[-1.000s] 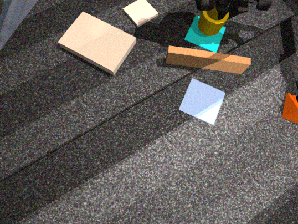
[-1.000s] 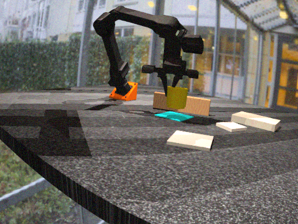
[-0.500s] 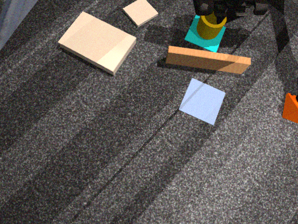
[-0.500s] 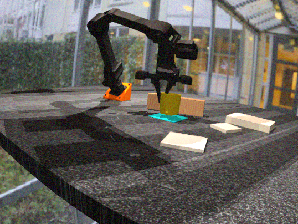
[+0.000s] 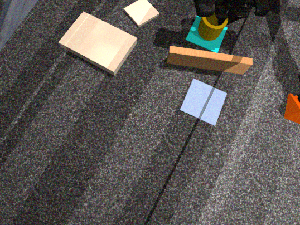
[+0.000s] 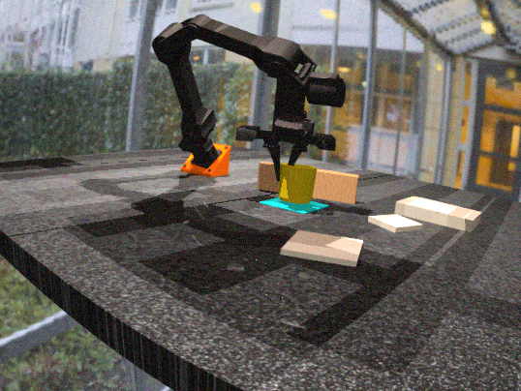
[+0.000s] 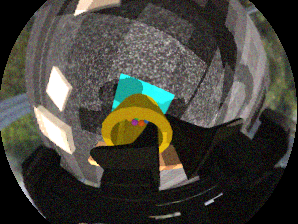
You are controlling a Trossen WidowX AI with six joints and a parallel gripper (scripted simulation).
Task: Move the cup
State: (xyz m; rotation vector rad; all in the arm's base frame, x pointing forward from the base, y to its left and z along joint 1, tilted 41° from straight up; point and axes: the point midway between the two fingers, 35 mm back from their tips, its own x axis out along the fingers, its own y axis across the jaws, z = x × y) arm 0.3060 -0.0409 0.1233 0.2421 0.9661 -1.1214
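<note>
My gripper tip is now 2 cm short of the yellow cup and 1 cm to the right of it. Also, from my gripper tip: long wooden bar 12 cm to the left, 2 cm below, 1 cm behind; then small beige block 23 cm ahead, 5 cm to the left, 4 cm below; then pale blue pad 22 cm to the left, 5 cm below, 5 cm behind.
</note>
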